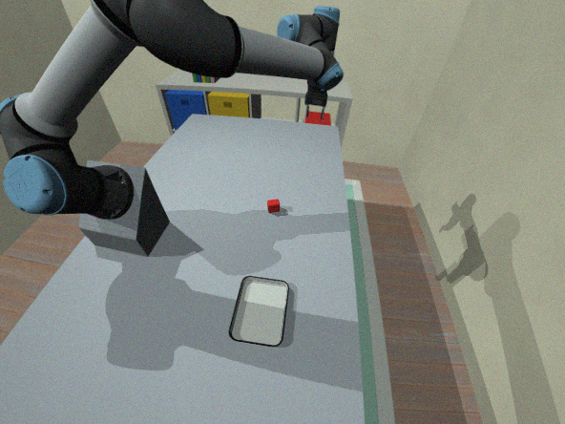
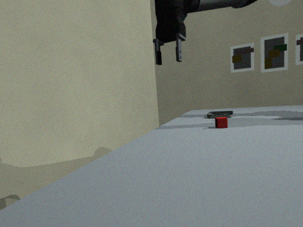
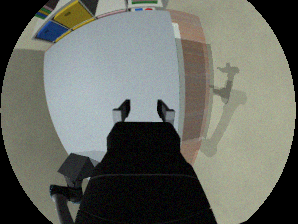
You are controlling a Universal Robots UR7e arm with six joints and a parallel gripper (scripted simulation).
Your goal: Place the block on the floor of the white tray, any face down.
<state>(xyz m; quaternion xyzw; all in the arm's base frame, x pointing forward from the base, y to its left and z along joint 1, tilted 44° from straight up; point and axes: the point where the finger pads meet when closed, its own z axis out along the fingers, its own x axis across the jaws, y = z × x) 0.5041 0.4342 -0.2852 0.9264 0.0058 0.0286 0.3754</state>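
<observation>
Right now my hand is 300 mm to the left of the red block, 220 mm above it and 80 mm past it. From my hand the other things lie so: white tray (660 mm to the right, 230 mm below, 30 mm behind).
</observation>
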